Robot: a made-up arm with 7 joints. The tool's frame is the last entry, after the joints. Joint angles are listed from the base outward.
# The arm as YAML. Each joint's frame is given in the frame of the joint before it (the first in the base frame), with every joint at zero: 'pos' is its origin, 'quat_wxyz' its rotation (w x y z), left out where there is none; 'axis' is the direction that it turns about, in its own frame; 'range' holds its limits. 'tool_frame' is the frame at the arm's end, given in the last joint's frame.
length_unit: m
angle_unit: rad
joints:
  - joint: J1
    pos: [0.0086, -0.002, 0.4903]
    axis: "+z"
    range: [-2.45, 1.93]
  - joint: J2
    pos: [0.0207, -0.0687, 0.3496]
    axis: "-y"
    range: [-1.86, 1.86]
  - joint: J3
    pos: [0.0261, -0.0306, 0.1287]
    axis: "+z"
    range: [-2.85, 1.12]
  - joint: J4
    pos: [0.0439, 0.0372, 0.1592]
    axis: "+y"
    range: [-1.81, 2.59]
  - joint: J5
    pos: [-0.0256, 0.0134, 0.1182]
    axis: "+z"
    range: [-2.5, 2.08]
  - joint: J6
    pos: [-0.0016, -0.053, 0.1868]
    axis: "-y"
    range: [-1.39, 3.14]
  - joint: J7
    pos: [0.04, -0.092, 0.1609]
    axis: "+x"
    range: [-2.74, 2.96]
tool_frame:
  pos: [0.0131, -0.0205, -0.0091]
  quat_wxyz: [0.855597, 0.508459, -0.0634, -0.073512]
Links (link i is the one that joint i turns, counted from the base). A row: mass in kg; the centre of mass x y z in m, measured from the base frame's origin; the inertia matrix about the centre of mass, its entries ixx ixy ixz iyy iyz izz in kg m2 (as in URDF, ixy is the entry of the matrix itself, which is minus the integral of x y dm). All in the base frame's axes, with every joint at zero. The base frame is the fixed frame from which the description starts. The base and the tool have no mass.
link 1: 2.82; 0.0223 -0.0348 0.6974; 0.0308 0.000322 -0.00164 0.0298 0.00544 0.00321
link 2: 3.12; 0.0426 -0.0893 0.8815; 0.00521 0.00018 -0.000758 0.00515 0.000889 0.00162
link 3: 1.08; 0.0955 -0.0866 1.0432; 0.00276 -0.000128 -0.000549 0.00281 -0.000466 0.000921
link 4: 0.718; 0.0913 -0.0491 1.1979; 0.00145 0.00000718 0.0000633 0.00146 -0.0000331 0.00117
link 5: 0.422; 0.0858 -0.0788 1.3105; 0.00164 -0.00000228 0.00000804 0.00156 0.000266 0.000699
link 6: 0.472; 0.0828 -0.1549 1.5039; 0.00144 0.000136 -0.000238 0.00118 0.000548 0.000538
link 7: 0.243; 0.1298 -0.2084 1.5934; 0.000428 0 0 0.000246 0 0.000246
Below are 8 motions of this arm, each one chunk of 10 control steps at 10 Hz.
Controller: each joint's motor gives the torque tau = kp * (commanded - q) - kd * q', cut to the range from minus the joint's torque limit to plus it. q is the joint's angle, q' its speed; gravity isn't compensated. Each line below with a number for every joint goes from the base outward.
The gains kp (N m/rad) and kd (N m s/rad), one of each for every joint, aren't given. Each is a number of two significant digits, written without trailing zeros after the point. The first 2 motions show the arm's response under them.
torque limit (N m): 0.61 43 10 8.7 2.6 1.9 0.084
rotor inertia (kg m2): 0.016 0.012 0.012 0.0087 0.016 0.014 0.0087
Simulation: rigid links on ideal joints. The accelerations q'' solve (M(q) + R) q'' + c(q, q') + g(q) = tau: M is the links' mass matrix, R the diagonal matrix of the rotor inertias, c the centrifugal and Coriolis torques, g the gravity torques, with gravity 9.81 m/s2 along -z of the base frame. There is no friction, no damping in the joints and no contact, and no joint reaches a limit. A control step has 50 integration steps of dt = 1/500 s. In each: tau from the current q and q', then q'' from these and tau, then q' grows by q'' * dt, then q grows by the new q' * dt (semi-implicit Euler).
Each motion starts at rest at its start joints. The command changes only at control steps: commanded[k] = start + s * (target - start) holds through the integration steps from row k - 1 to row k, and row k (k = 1, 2, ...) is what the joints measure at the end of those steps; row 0 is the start. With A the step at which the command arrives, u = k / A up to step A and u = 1 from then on. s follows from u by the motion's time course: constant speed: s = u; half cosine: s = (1 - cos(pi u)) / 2; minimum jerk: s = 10 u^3 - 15 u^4 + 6 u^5; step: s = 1 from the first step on.
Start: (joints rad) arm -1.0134 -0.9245 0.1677 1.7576 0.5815 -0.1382 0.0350
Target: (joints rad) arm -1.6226 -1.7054 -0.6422 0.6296 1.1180 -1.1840 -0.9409
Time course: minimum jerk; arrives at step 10
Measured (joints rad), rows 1 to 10:
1: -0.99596 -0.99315 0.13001 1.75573 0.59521 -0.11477 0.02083
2: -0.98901 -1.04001 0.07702 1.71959 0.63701 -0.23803 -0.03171
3: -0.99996 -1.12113 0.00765 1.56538 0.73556 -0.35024 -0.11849
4: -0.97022 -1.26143 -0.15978 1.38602 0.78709 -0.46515 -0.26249
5: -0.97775 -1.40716 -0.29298 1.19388 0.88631 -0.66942 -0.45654
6: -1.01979 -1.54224 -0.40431 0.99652 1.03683 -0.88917 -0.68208
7: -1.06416 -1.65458 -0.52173 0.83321 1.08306 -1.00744 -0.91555
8: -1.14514 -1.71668 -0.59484 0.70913 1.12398 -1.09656 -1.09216
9: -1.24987 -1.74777 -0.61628 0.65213 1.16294 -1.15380 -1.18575
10: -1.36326 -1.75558 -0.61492 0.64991 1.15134 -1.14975 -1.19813
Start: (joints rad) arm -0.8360 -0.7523 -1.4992 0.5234 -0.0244 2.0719 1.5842
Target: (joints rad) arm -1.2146 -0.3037 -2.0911 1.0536 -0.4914 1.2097 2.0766
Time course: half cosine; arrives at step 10
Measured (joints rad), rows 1 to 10:
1: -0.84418 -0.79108 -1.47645 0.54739 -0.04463 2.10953 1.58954
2: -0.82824 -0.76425 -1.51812 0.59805 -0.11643 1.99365 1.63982
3: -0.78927 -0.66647 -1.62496 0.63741 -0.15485 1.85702 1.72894
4: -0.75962 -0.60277 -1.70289 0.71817 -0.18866 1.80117 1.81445
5: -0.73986 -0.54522 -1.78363 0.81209 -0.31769 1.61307 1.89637
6: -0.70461 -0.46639 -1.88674 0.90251 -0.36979 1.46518 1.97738
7: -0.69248 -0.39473 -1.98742 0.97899 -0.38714 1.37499 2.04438
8: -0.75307 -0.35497 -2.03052 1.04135 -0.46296 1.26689 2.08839
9: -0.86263 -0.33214 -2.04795 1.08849 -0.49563 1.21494 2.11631
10: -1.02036 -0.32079 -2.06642 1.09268 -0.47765 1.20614 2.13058
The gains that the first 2 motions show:
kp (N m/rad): 7.9 210 50 64 18 11 0.45
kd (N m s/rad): 0.49 2.4 0.28 1.4 0.2 0.12 0.014
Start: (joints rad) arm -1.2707 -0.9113 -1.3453 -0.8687 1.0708 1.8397 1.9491
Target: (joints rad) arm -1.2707 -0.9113 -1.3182 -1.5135 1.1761 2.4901 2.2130
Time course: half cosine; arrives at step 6
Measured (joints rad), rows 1 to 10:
1: -1.28205 -0.96786 -1.38336 -0.94161 1.06914 1.95545 1.95410
2: -1.29240 -0.96897 -1.37694 -1.07149 1.14099 2.09589 1.98662
3: -1.30152 -0.93600 -1.33948 -1.24288 1.10423 2.25832 2.05270
4: -1.29432 -0.95077 -1.35996 -1.42422 1.10610 2.40515 2.15682
5: -1.26929 -0.95303 -1.34849 -1.51297 1.20762 2.52768 2.28176
6: -1.24831 -0.95074 -1.34616 -1.54282 1.17844 2.54947 2.37400
7: -1.23645 -0.94640 -1.34337 -1.54242 1.16360 2.48726 2.40056
8: -1.23045 -0.94852 -1.34482 -1.53934 1.17771 2.52125 2.35504
9: -1.23609 -0.95219 -1.34938 -1.53783 1.18843 2.53931 2.26811
10: -1.25167 -0.94858 -1.34512 -1.53832 1.17873 2.51117 2.18483

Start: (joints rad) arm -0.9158 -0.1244 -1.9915 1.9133 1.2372 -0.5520 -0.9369
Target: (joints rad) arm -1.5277 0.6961 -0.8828 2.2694 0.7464 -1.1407 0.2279
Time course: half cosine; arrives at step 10
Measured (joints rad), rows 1 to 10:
1: -0.94376 -0.11068 -1.93601 1.98544 1.22378 -0.55799 -0.93469
2: -0.97199 -0.04913 -1.85390 2.02004 1.18286 -0.66437 -0.88922
3: -1.01676 0.04601 -1.71375 2.04152 1.14930 -0.69931 -0.78103
4: -1.07131 0.16394 -1.55119 2.09330 1.05765 -0.77982 -0.61894
5: -1.13913 0.29515 -1.37351 2.15263 0.98153 -0.89455 -0.40520
6: -1.20252 0.42439 -1.20750 2.19845 0.90526 -0.96592 -0.16602
7: -1.27242 0.54092 -1.07317 2.24554 0.82667 -1.04135 0.05916
8: -1.37120 0.63404 -0.96603 2.28576 0.77303 -1.11115 0.23486
9: -1.49145 0.69120 -0.91322 2.30740 0.73226 -1.13376 0.33472
10: -1.60383 0.70559 -0.91393 2.30985 0.70903 -1.12868 0.34944

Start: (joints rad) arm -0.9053 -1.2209 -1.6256 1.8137 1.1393 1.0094 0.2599
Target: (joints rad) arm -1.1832 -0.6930 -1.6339 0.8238 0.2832 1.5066 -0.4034
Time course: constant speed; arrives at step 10
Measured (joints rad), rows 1 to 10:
1: -0.95124 -1.20349 -1.51516 1.71336 1.08491 1.03337 0.25757
2: -0.97672 -1.15422 -1.47860 1.61708 1.02063 0.96622 0.23903
3: -0.98359 -1.08923 -1.54783 1.52634 0.91793 1.10134 0.19533
4: -1.00764 -1.03366 -1.59728 1.40945 0.76057 1.25624 0.10860
5: -1.02380 -0.98385 -1.57943 1.32147 0.70967 1.24669 -0.02323
6: -1.04812 -0.94646 -1.53536 1.24411 0.65879 1.25662 -0.14688
7: -1.07107 -0.89331 -1.56012 1.14378 0.54922 1.31805 -0.22492
8: -1.09302 -0.82458 -1.62106 1.02802 0.43601 1.43164 -0.27088
9: -1.12485 -0.77126 -1.62976 0.92580 0.35139 1.51399 -0.31355
10: -1.15982 -0.73134 -1.60976 0.84113 0.27912 1.51980 -0.36271

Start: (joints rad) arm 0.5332 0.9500 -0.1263 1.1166 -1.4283 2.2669 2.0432
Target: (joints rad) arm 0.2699 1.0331 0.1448 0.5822 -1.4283 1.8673 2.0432
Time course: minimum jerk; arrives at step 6
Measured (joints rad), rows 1 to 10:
1: 0.55597 0.98358 -0.08974 1.09003 -1.44585 2.30081 2.05317
2: 0.56547 1.01800 -0.01896 0.96537 -1.40951 2.22355 2.07468
3: 0.55622 1.04812 0.07015 0.79976 -1.42275 2.05103 2.08603
4: 0.50699 1.07861 0.14751 0.63454 -1.41277 1.96458 2.07479
5: 0.43600 1.10246 0.19638 0.52318 -1.39860 1.93418 2.03971
6: 0.35502 1.09453 0.19268 0.51150 -1.40992 1.93624 1.99160
7: 0.26728 1.06893 0.17026 0.54814 -1.43178 1.90940 1.95933
8: 0.18689 1.06625 0.16850 0.55800 -1.44135 1.89611 1.96722
9: 0.12068 1.08290 0.18449 0.53566 -1.42238 1.92937 2.00678
10: 0.07510 1.09015 0.18896 0.52282 -1.42065 1.93347 2.05016

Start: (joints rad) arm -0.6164 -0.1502 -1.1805 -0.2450 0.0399 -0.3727 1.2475
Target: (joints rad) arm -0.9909 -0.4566 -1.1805 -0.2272 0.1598 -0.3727 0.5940
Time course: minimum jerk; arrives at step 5
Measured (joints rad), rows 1 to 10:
1: -0.65371 -0.19466 -1.19217 -0.26476 0.02046 -0.40113 1.24068
2: -0.72213 -0.29547 -1.20052 -0.25846 0.06962 -0.36015 1.19049
3: -0.79532 -0.43518 -1.19662 -0.23379 0.14683 -0.38251 1.06939
4: -0.83599 -0.51855 -1.16871 -0.19362 0.23804 -0.46672 0.88291
5: -0.87049 -0.51458 -1.16264 -0.19115 0.23339 -0.47833 0.64832
6: -0.93375 -0.48075 -1.17817 -0.23304 0.14545 -0.38017 0.44809
7: -1.00687 -0.47219 -1.18371 -0.25347 0.12494 -0.35203 0.35774
8: -1.05276 -0.49232 -1.17517 -0.22216 0.18073 -0.42181 0.38976
9: -1.07706 -0.50585 -1.16912 -0.19819 0.21627 -0.46299 0.52658
10: -1.08625 -0.49424 -1.17496 -0.21157 0.18446 -0.42561 0.69813

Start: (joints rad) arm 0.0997 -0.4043 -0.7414 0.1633 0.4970 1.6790 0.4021
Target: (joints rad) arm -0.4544 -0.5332 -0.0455 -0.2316 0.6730 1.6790 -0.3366
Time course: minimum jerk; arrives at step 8
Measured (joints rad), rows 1 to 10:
1: 0.08145 -0.44397 -0.72923 0.17004 0.50771 1.76131 0.39915
2: 0.06455 -0.46161 -0.65436 0.16243 0.60788 1.73839 0.38109
3: 0.02855 -0.47934 -0.54022 0.09263 0.61579 1.69960 0.33096
4: -0.02220 -0.49690 -0.37890 -0.01116 0.62921 1.75998 0.21563
5: -0.09325 -0.52643 -0.20784 -0.10187 0.67209 1.75879 0.01798
6: -0.17656 -0.56082 -0.08594 -0.15881 0.70206 1.72911 -0.23458
7: -0.26167 -0.57378 -0.03419 -0.19655 0.71384 1.74691 -0.46030
8: -0.35837 -0.57112 -0.04130 -0.21513 0.69058 1.74466 -0.58847
9: -0.46799 -0.56632 -0.04793 -0.22133 0.68867 1.73293 -0.61917
10: -0.56690 -0.56902 -0.04530 -0.21826 0.69375 1.74730 -0.55567

